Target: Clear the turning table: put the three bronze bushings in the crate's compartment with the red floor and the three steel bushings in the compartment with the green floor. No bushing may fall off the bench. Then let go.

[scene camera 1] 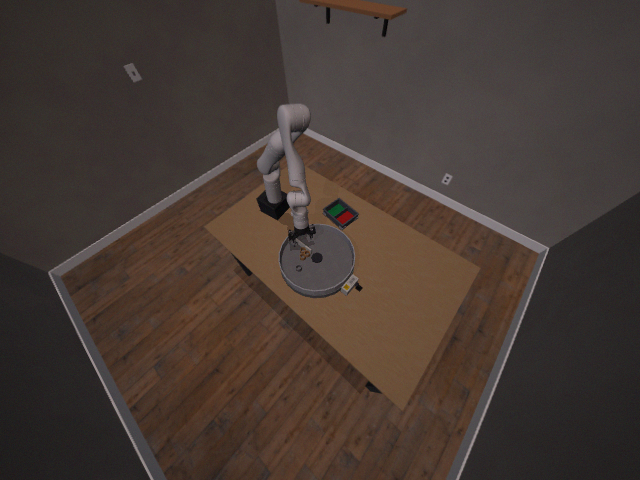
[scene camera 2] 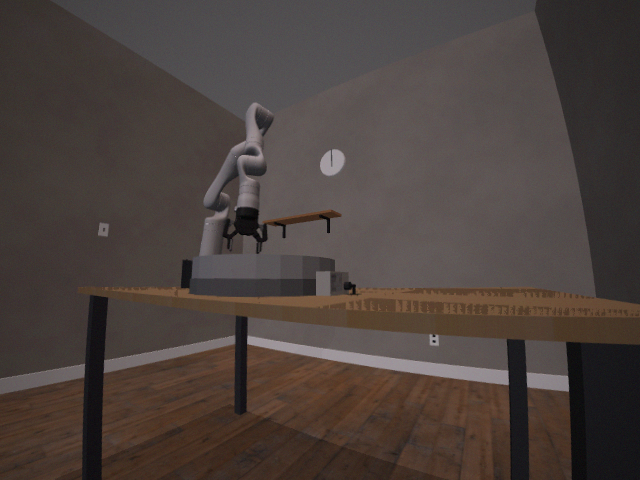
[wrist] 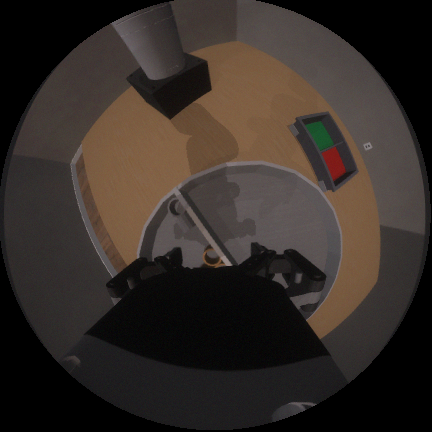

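Where they show: gripper, between the fingertips: (scene camera 1: 302, 240) (scene camera 2: 244, 252) (wrist: 215, 252); arm's base, origin of its link: (scene camera 1: 274, 197) (wrist: 165, 67).
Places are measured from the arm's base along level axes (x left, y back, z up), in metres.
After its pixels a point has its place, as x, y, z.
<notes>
My gripper (scene camera 1: 302, 240) {-0.087, -0.379, 0.014} (scene camera 2: 244, 250) {-0.087, -0.379, 0.014} (wrist: 215, 252) {-0.087, -0.379, 0.014} is open and empty, above the turning table (scene camera 1: 330, 242) {0.046, -0.464, -0.062} (scene camera 2: 263, 267) {-0.224, -0.639, -0.050} (wrist: 290, 210) {0.053, -0.404, -0.062}. Several bronze bushings (scene camera 1: 303, 255) {-0.128, -0.421, -0.056} are clustered on the table beside the light bar; in the wrist view a bronze ring (wrist: 204, 257) {-0.122, -0.395, -0.040} shows between the fingers, below them. A steel bushing (scene camera 1: 298, 270) {-0.211, -0.476, -0.048} stands apart from the cluster. In the wrist view a steel bushing (wrist: 170, 207) {-0.131, -0.294, -0.044} is left of the bar by the rim; whether another touches it is unclear. The crate (scene camera 1: 330, 219) {0.195, -0.315, -0.113} (wrist: 313, 157) {0.194, -0.342, -0.093} has a green compartment (scene camera 1: 336, 209) {0.282, -0.285, -0.109} (wrist: 319, 134) {0.285, -0.295, -0.109} and a red compartment (scene camera 1: 345, 218) {0.270, -0.380, -0.110} (wrist: 334, 162) {0.285, -0.383, -0.109}, with no bushing visible in either.
A light bar (scene camera 1: 303, 244) {-0.092, -0.384, -0.020} (wrist: 200, 222) {-0.092, -0.339, -0.020} reaches inward from the turning table's raised rim. A control box (scene camera 1: 349, 284) {-0.068, -0.720, -0.056} (scene camera 2: 331, 283) {-0.102, -0.741, -0.086} stands against the table's outer side. The black robot base (scene camera 1: 272, 204) {-0.043, -0.033, -0.002} (wrist: 172, 87) {-0.014, -0.061, -0.030} stands on the bench behind it. A dark hub (scene camera 1: 316, 257) {-0.084, -0.483, -0.055} marks the table's centre.
</notes>
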